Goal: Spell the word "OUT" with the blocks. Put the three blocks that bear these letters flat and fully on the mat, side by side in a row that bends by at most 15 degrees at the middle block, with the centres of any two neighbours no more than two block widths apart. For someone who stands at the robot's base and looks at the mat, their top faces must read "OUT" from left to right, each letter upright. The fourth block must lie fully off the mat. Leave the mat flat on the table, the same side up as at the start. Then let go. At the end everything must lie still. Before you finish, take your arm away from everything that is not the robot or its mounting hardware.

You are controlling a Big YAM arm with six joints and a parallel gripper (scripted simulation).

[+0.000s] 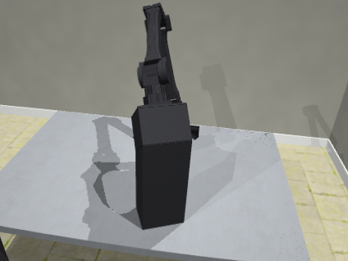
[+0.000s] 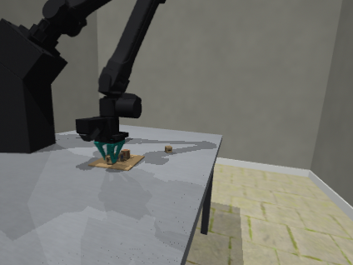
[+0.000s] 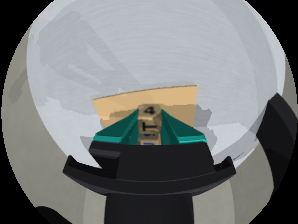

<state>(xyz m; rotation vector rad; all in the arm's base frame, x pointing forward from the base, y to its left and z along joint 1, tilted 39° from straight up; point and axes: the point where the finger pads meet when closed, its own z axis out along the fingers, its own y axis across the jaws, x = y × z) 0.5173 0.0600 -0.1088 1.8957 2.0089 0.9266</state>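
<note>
Right now the tan mat is 4 cm to the left of my hand, 2 cm below it and 1 cm behind it.
</note>
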